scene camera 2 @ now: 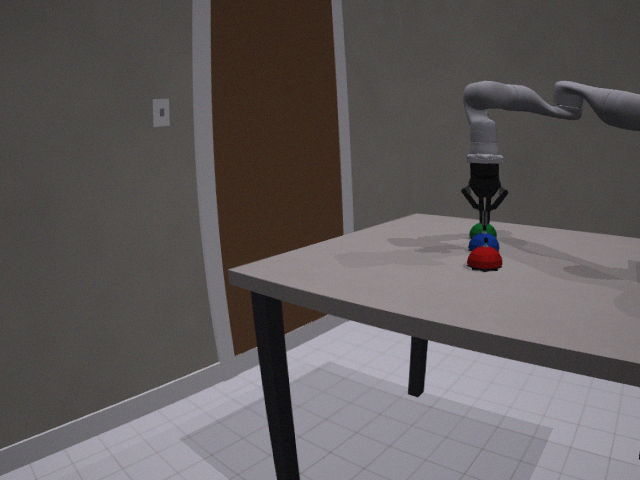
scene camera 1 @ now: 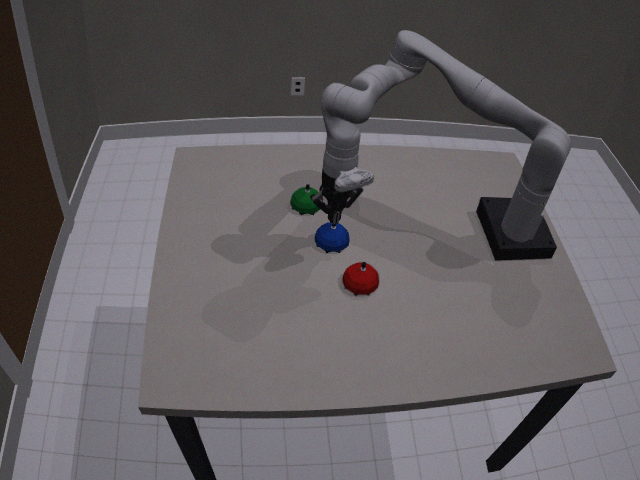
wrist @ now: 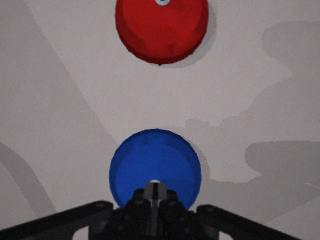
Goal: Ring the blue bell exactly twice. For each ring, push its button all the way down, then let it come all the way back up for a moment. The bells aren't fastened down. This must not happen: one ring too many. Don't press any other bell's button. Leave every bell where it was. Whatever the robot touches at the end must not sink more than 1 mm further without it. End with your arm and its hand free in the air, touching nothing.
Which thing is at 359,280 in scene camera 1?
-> A red bell.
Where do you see a blue bell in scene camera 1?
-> At 332,238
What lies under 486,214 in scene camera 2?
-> My gripper.
